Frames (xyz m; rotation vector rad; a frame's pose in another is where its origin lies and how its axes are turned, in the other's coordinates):
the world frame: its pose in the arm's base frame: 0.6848 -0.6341 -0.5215 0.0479 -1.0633 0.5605
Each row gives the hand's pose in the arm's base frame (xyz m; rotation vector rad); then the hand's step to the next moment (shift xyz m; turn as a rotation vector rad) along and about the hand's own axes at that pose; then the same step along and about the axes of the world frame.
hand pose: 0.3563 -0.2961 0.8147 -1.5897 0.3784 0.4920
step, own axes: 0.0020 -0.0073 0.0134 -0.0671 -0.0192 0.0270
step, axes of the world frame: 0.0112 0.0090 -0.0055 0.0347 0.0326 0.0577
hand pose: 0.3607 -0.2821 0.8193 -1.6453 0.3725 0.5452
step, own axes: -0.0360 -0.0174 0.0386 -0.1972 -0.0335 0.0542
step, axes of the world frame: 0.0322 0.0378 0.0250 0.0730 0.0795 0.1769
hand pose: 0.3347 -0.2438 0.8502 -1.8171 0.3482 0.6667
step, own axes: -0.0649 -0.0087 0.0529 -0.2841 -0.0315 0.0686
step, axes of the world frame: 0.0252 0.0608 0.0525 0.0878 0.1073 0.2592
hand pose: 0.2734 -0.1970 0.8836 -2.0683 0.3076 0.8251
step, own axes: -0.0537 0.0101 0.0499 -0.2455 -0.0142 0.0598
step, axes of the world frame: -0.0050 0.0542 0.0501 0.0634 0.0914 0.2273
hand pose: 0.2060 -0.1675 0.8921 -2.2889 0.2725 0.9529
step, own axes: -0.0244 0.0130 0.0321 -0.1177 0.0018 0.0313
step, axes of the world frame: -0.0165 0.0278 0.0274 0.0219 0.0430 0.1118
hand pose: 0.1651 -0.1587 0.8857 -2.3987 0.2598 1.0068
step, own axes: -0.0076 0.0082 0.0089 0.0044 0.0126 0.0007
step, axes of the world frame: -0.0085 0.0049 0.0104 -0.0120 -0.0060 0.0004
